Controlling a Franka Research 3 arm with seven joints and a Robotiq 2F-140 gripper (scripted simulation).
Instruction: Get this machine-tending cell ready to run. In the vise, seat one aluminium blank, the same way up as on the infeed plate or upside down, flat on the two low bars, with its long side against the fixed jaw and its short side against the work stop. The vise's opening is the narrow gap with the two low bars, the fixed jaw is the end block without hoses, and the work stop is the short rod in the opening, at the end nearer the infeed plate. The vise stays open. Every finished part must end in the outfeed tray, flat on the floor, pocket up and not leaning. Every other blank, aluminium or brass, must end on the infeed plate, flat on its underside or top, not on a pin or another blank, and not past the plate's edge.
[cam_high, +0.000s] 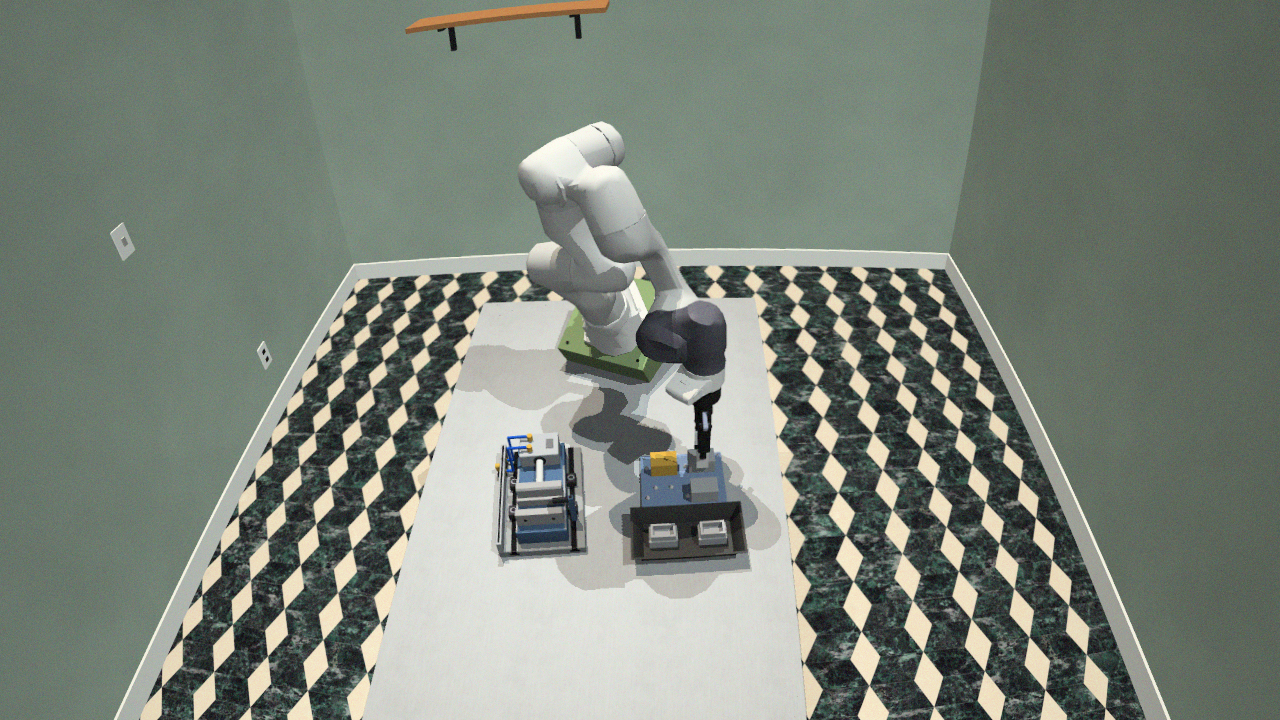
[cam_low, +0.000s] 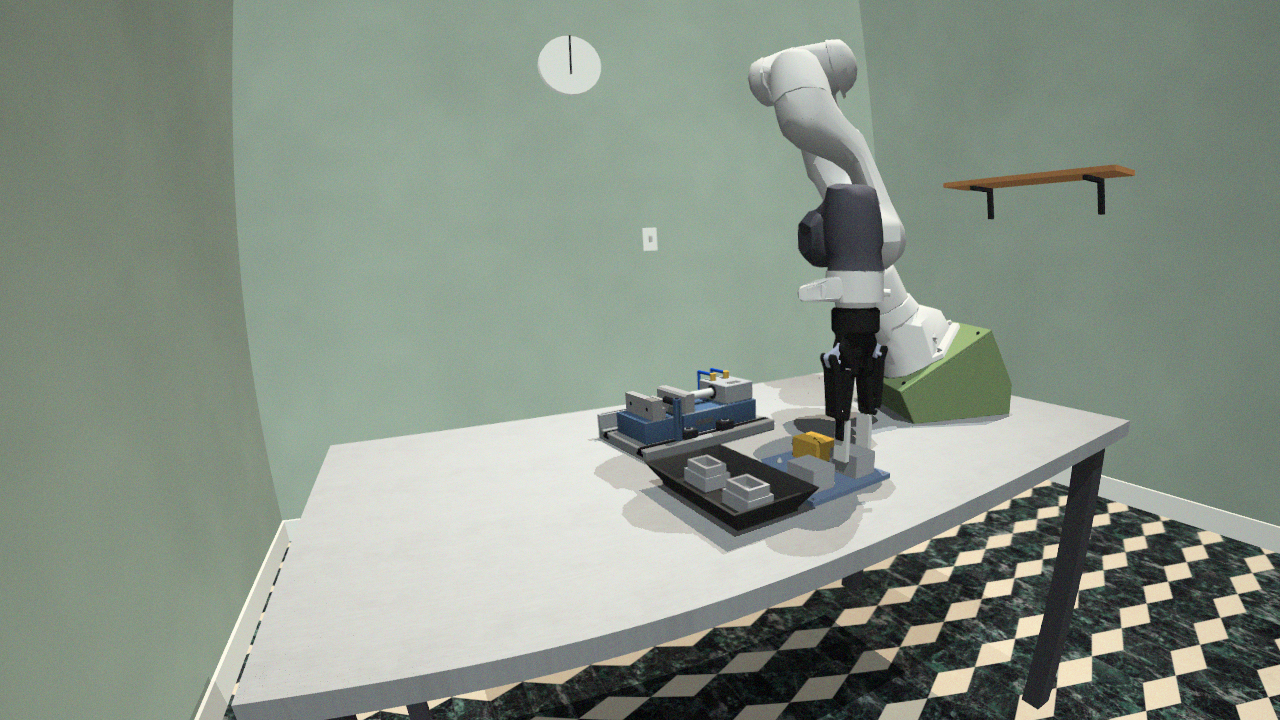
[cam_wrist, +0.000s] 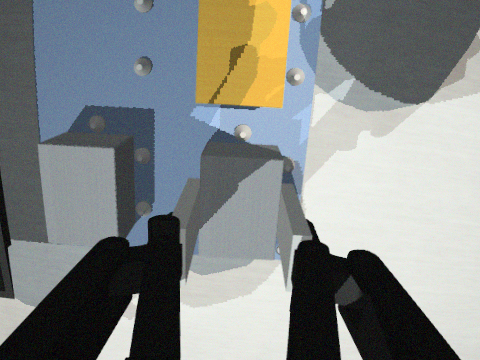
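Now: hand 4 cm above the aluminium blank. Also, from my hand: hose block: 5 cm behind, 36 cm to the right, 1 cm above; blue infeed plate: 4 cm ahead, 5 cm to the right, 6 cm below; brass blank: 1 cm behind, 9 cm to the right, 4 cm below.
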